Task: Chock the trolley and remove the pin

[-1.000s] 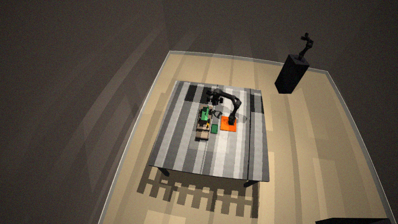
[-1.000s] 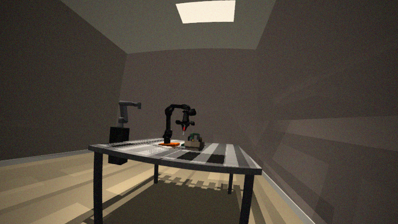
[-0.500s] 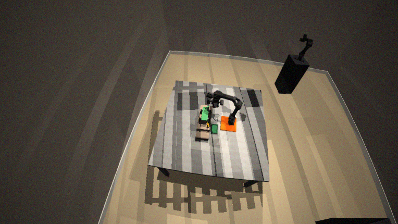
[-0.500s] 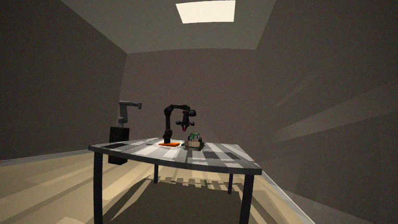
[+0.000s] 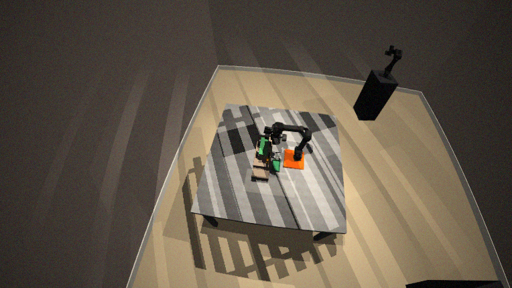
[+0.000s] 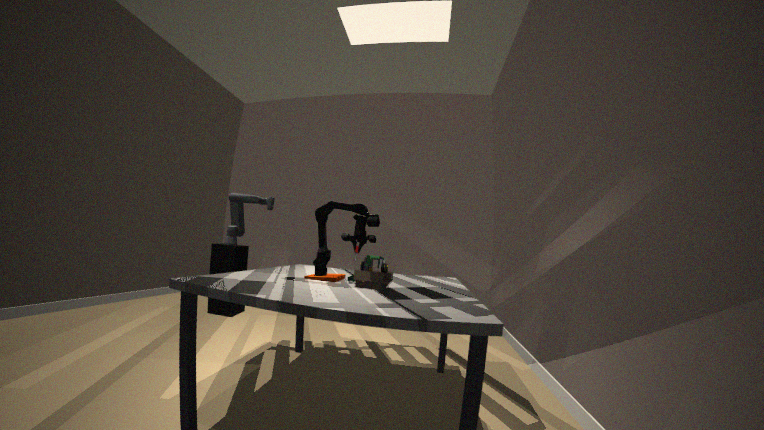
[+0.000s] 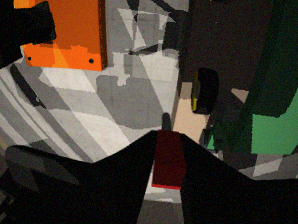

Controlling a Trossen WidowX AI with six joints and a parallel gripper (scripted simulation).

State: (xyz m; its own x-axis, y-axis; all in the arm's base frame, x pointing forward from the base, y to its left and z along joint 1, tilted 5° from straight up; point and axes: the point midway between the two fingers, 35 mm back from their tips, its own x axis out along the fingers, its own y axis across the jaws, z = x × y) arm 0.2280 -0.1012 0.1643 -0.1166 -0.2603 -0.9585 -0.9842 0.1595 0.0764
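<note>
The green tray is 10 mm behind my gripper tip, 180 mm to the left of it and 180 mm below it. From my gripper tip the other things lie so: tan ramp 100 mm ahead, 40 mm to the left, 120 mm below; then red-headed stop pin right at my gripper tip; then green trolley 100 mm ahead, 50 mm to the left, 60 mm below.
</note>
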